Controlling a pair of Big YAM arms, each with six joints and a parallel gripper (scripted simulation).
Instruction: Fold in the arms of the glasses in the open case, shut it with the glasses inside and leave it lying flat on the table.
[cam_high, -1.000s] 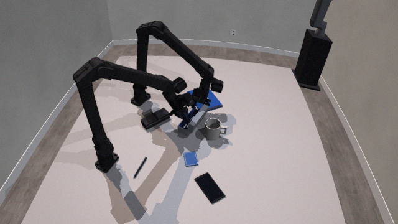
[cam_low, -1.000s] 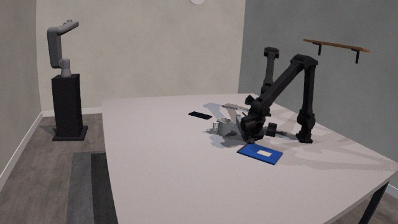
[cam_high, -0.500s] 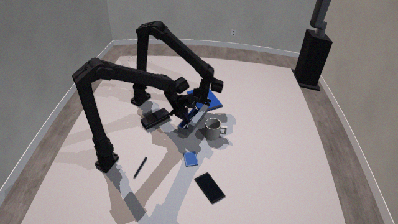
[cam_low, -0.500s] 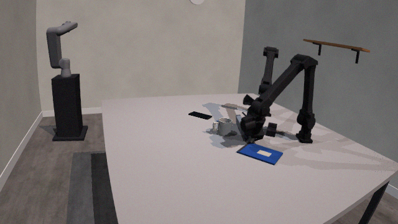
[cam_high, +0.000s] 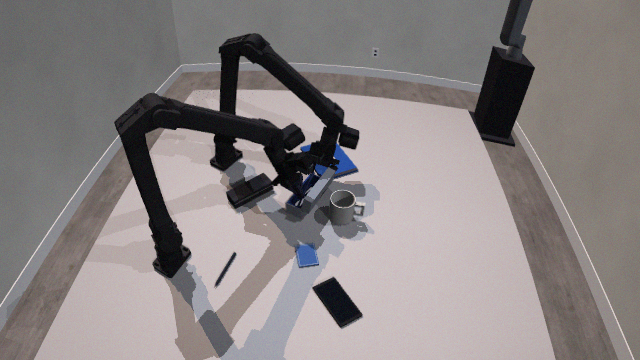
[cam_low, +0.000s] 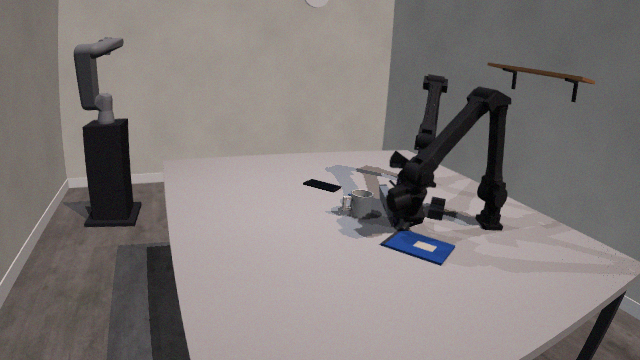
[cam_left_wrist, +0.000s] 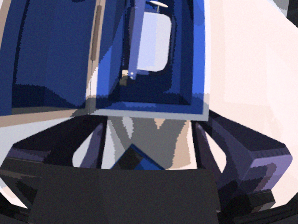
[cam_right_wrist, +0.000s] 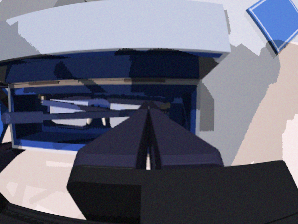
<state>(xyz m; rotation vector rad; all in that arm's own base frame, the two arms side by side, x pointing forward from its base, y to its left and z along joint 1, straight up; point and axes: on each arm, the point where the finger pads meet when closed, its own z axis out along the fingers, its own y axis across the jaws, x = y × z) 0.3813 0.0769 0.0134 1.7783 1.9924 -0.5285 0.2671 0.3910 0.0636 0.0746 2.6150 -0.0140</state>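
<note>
The glasses case is 4 cm ahead of my right hand, 4 cm to the left of it and 2 cm below it. Round my right hand: grey mug (14 cm ahead, 1 cm to the right, 3 cm below); then black box (19 cm behind, 3 cm to the left, 4 cm below); then small blue notepad (6 cm ahead, 18 cm to the right, 6 cm below).
</note>
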